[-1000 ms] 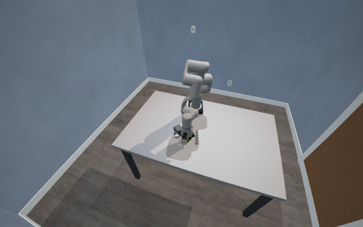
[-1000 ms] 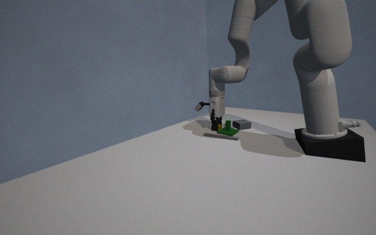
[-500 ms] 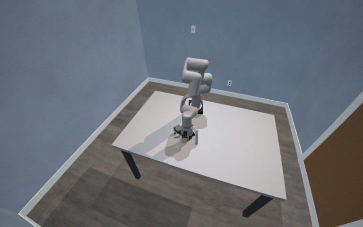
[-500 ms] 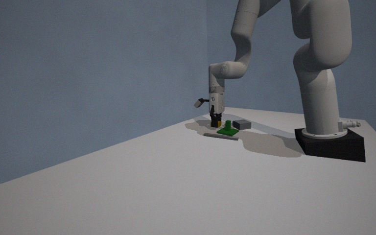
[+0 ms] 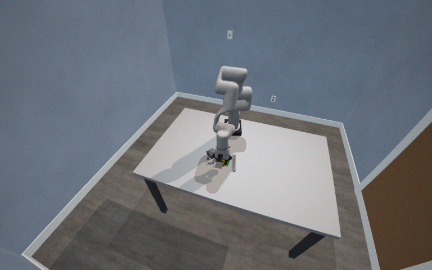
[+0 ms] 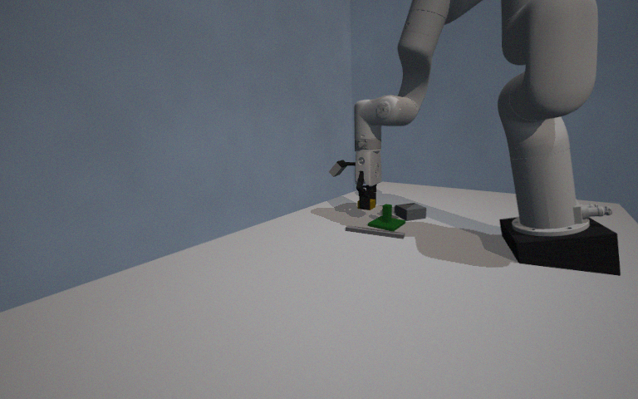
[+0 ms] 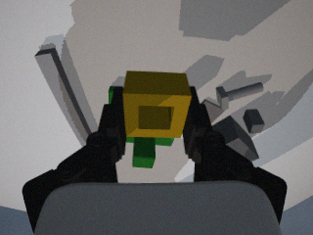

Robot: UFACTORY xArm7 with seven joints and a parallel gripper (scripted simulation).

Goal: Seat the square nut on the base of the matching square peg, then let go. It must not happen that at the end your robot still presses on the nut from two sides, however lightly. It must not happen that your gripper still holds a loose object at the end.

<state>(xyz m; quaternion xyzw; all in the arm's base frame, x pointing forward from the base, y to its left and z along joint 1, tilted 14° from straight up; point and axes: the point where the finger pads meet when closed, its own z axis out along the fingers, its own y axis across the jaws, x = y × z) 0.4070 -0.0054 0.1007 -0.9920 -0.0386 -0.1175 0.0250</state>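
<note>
My hand is 60 mm past the green base and 40 mm above it. The rest, counted from my hand: bolt (80 mm to the right, 60 mm below, 20 mm behind); grey block (100 mm to the right, 100 mm behind, 50 mm below); long grey bar (90 mm to the left, 60 mm below, 60 mm behind).
</note>
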